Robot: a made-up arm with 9 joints. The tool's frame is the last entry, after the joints. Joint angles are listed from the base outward.
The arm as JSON. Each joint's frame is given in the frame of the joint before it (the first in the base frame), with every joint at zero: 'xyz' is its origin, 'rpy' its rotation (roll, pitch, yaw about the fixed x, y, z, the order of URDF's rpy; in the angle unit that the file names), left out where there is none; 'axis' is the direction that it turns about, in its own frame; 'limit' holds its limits. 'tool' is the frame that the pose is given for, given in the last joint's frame.
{
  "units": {
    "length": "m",
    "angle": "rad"
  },
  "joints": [
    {
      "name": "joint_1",
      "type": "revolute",
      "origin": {
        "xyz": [
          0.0,
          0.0,
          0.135
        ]
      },
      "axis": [
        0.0,
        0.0,
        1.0
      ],
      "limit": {
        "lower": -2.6,
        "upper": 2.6
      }
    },
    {
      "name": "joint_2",
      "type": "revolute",
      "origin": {
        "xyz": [
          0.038,
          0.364,
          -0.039
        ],
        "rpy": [
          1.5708,
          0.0,
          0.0
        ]
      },
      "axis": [
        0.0,
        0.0,
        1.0
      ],
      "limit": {
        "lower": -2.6,
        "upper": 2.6
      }
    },
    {
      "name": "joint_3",
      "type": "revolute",
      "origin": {
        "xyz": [
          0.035,
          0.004,
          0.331
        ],
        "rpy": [
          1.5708,
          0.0,
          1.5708
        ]
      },
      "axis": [
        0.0,
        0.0,
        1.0
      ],
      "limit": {
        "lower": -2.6,
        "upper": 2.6
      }
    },
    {
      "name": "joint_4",
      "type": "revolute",
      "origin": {
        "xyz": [
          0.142,
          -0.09,
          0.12
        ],
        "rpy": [
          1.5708,
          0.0,
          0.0
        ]
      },
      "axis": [
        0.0,
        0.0,
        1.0
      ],
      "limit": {
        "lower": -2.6,
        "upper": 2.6
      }
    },
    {
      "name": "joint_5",
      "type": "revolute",
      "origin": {
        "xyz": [
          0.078,
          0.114,
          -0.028
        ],
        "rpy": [
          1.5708,
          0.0,
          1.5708
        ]
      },
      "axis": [
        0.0,
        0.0,
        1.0
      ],
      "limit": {
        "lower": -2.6,
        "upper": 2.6
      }
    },
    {
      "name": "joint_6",
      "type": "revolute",
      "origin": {
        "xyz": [
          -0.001,
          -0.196,
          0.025
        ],
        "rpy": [
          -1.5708,
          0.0,
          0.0
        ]
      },
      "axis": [
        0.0,
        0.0,
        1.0
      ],
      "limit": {
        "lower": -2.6,
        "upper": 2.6
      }
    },
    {
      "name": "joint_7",
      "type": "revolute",
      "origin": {
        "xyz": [
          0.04,
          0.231,
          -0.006
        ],
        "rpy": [
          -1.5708,
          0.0,
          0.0
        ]
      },
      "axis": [
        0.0,
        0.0,
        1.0
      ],
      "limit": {
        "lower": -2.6,
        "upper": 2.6
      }
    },
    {
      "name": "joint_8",
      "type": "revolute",
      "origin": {
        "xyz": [
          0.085,
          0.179,
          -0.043
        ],
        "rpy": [
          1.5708,
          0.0,
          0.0
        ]
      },
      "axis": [
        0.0,
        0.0,
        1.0
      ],
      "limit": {
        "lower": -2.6,
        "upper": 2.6
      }
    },
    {
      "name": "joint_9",
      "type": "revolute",
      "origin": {
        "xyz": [
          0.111,
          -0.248,
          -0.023
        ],
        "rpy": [
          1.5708,
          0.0,
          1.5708
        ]
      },
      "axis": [
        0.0,
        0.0,
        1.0
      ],
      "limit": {
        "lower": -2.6,
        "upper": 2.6
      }
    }
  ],
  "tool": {
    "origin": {
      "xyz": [
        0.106,
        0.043,
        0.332
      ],
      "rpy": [
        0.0,
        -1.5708,
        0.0
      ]
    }
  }
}
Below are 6 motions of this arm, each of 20 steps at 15 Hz.
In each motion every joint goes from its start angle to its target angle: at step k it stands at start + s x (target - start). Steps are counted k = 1, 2, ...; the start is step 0. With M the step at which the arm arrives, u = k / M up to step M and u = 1 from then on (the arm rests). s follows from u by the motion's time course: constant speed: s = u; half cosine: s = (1 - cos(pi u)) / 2; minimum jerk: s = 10 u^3 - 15 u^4 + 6 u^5.
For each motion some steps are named. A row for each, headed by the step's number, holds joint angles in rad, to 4 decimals.
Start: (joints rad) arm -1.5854 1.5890 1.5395 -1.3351 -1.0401 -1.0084 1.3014 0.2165 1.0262
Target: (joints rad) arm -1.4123 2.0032 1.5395 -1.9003 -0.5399 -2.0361 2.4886 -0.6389 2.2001
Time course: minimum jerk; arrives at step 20
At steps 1, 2, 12, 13, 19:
1: -1.5852 1.5895 1.5395 -1.3358 -1.0395 -1.0096 1.3028 0.2155 1.0276
2: -1.5839 1.5925 1.5395 -1.3399 -1.0358 -1.0172 1.3116 0.2092 1.0362
12: -1.4672 1.8717 1.5395 -1.7209 -0.6987 -1.7099 2.1117 -0.3674 1.8275
13: -1.4530 1.9058 1.5395 -1.7674 -0.6575 -1.7944 2.2094 -0.4377 1.9240
19: -1.4125 2.0027 1.5395 -1.8996 -0.5405 -2.0349 2.4872 -0.6379 2.1987

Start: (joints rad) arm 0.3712 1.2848 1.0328 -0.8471 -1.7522 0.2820 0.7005 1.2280 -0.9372
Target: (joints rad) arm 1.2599 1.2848 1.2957 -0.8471 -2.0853 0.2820 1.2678 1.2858 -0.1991
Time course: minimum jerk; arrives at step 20
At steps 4, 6, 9, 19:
4: 0.4227 1.2848 1.0480 -0.8471 -1.7715 0.2820 0.7334 1.2313 -0.8944
6: 0.5161 1.2848 1.0757 -0.8471 -1.8065 0.2820 0.7930 1.2374 -0.8168
9: 0.7328 1.2848 1.1398 -0.8471 -1.8877 0.2820 0.9313 1.2515 -0.6369
19: 1.2589 1.2848 1.2954 -0.8471 -2.0849 0.2820 1.2671 1.2857 -0.2000

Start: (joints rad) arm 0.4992 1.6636 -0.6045 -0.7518 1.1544 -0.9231 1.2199 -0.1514 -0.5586
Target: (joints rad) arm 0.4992 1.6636 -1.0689 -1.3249 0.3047 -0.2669 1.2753 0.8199 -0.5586
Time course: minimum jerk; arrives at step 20
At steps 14, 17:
14: 0.4992 1.6636 -0.9932 -1.2314 0.4433 -0.3739 1.2663 0.6615 -0.5586
17: 0.4992 1.6636 -1.0565 -1.3096 0.3273 -0.2844 1.2738 0.7941 -0.5586

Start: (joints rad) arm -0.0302 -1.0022 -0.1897 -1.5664 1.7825 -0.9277 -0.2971 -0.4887 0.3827
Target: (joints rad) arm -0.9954 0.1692 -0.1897 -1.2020 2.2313 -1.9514 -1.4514 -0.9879 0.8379
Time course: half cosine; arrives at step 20
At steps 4, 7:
4: -0.1224 -0.8903 -0.1897 -1.5316 1.8254 -1.0255 -0.4073 -0.5364 0.4262
7: -0.2937 -0.6824 -0.1897 -1.4669 1.9050 -1.2072 -0.6122 -0.6250 0.5070

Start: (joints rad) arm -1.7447 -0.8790 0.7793 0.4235 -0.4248 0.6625 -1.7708 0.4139 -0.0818
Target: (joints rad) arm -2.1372 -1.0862 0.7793 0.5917 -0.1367 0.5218 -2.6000 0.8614 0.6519
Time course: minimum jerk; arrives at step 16
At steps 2, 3, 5, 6, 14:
2: -1.7510 -0.8823 0.7793 0.4262 -0.4202 0.6602 -1.7841 0.4211 -0.0700
3: -1.7638 -0.8891 0.7793 0.4317 -0.4107 0.6556 -1.8112 0.4357 -0.0460
5: -1.8154 -0.9163 0.7793 0.4538 -0.3729 0.6372 -1.9201 0.4945 0.0503
6: -1.8527 -0.9360 0.7793 0.4698 -0.3455 0.6238 -1.9990 0.5371 0.1201
14: -2.1309 -1.0829 0.7793 0.5890 -0.1413 0.5241 -2.5867 0.8542 0.6401

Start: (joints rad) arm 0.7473 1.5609 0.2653 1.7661 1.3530 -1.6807 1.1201 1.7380 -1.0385
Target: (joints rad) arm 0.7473 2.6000 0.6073 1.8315 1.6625 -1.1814 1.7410 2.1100 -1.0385
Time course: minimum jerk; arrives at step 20
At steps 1, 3, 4, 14, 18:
1: 0.7473 1.5621 0.2657 1.7662 1.3534 -1.6801 1.1208 1.7384 -1.0385
3: 0.7473 1.5886 0.2744 1.7678 1.3612 -1.6674 1.1366 1.7479 -1.0385
4: 0.7473 1.6211 0.2851 1.7699 1.3709 -1.6518 1.1561 1.7595 -1.0385
14: 0.7473 2.4305 0.5515 1.8208 1.6120 -1.2628 1.6397 2.0493 -1.0385
18: 0.7473 2.5911 0.6044 1.8309 1.6599 -1.1857 1.7357 2.1068 -1.0385

